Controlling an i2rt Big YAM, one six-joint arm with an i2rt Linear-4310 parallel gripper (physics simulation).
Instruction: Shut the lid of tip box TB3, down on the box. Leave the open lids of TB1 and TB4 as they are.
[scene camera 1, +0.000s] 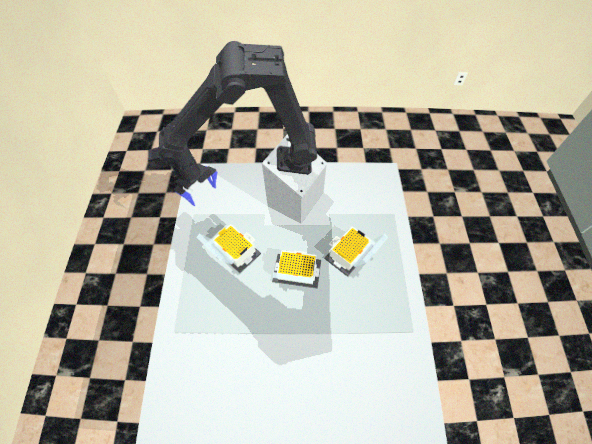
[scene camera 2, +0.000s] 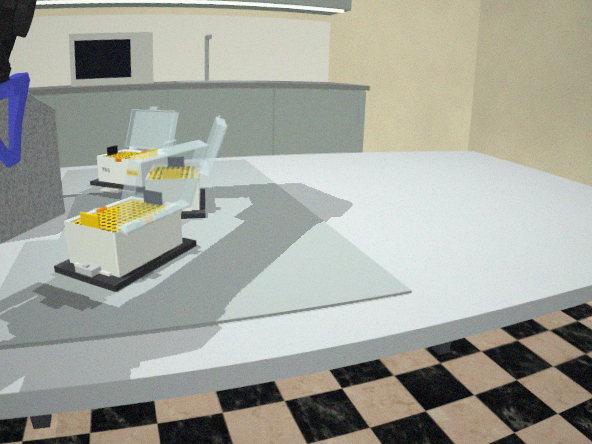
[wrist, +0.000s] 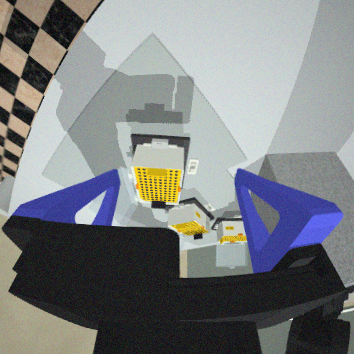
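Where they show: gripper, between the fingertips: (scene camera 1: 204, 196) (wrist: 176, 174); arm's base, origin of its link: (scene camera 1: 293, 161).
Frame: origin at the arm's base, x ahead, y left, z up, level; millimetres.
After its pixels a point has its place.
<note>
Tip box TB3 (scene camera 1: 233, 243) @[x 223, y -217, z -160 mm] (scene camera 2: 150, 242) (wrist: 159, 187) @[x 219, y -213, z -162 mm] has a yellow rack. Its clear lid (scene camera 1: 212, 248) @[x 283, y -266, z -74 mm] (scene camera 2: 172, 150) @[x 275, y -277, z -75 mm] (wrist: 127, 182) @[x 243, y -269, z -153 mm] stands open along one long side; the left finger overlaps part of it in the wrist view. My gripper (scene camera 1: 204, 196) @[x 85, y -311, z -68 mm] (wrist: 176, 174) @[x 85, y -311, z -68 mm] is open and empty, in the air on the robot-base side of TB3, apart from the box and lid. A middle box (scene camera 1: 297, 265) (scene camera 2: 172, 187) and a far box (scene camera 1: 351, 245) (scene camera 2: 117, 170) @[x 213, y 162, z -183 mm] (wrist: 231, 231) @[x 237, y 139, z -170 mm] also have open lids; I cannot tell which is TB1 or TB4.
The grey robot base (scene camera 1: 282, 195) @[x 74, y -42, z -94 mm] (scene camera 2: 30, 165) @[x 79, y -35, z -124 mm] (wrist: 300, 175) @[x -12, y -76, z -161 mm] stands behind the boxes. The boxes stand on a thin pale mat (scene camera 1: 370, 310) @[x 460, y 237, z -218 mm] (scene camera 2: 320, 280) @[x 425, y -348, z -218 mm] on the white table (scene camera 1: 290, 400) @[x 721, y -35, z -221 mm] (scene camera 2: 475, 225) @[x 760, y -243, z -221 mm]. The middle box's lid (scene camera 2: 215, 140) @[x 367, y -72, z -98 mm] and the far box's lid (scene camera 1: 375, 248) @[x 303, y 248, z -75 mm] (scene camera 2: 152, 127) @[x 294, y 247, z -111 mm] stick up.
</note>
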